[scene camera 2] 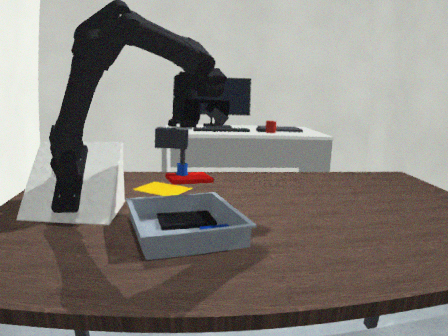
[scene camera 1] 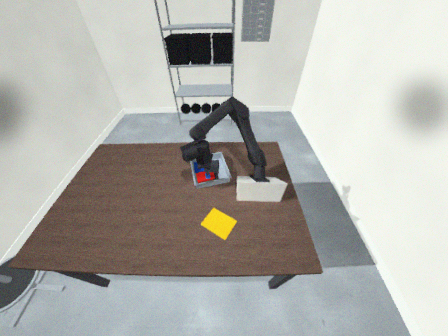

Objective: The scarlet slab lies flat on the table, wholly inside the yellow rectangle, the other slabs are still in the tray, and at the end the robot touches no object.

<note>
The pictures show: a grey tray and a black slab.
</note>
